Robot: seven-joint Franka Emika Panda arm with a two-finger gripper.
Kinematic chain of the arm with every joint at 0, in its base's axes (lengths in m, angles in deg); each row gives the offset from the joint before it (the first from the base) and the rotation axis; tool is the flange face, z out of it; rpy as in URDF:
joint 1: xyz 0 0 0.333 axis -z
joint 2: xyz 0 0 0 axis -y
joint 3: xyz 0 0 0.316 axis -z
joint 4: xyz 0.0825 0 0 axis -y
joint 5: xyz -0.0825 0 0.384 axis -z
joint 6: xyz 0 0 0 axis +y
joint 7: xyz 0.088 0 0 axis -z
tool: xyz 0 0 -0.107 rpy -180 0 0
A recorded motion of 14 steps. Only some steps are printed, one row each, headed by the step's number.
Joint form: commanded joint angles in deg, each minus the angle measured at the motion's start. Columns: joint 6, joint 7, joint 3, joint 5, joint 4, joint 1, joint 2.
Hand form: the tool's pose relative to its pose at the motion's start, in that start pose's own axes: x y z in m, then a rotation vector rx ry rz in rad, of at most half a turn. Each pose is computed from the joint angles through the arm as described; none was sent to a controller.
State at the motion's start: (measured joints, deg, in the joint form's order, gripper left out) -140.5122 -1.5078 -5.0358 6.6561 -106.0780 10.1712 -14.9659
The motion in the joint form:
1: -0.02 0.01 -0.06 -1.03 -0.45 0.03 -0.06
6: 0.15 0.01 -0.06 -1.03 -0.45 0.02 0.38
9: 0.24 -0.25 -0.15 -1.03 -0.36 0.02 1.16
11: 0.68 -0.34 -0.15 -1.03 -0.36 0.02 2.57
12: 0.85 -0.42 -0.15 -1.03 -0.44 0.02 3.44
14: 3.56 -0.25 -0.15 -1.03 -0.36 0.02 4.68
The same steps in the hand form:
1: -0.0028 -0.0009 0.0037 0.0129 -0.0081 0.0131
6: -0.0021 -0.0007 -0.0010 0.0116 -0.0035 0.0131
9: 0.0002 -0.0010 -0.0102 0.0099 0.0101 0.0076
11: 0.0023 -0.0001 -0.0253 0.0056 0.0266 0.0064
12: 0.0031 0.0003 -0.0342 0.0030 0.0372 0.0052
14: 0.0007 0.0009 -0.0444 0.0006 0.0126 0.0087

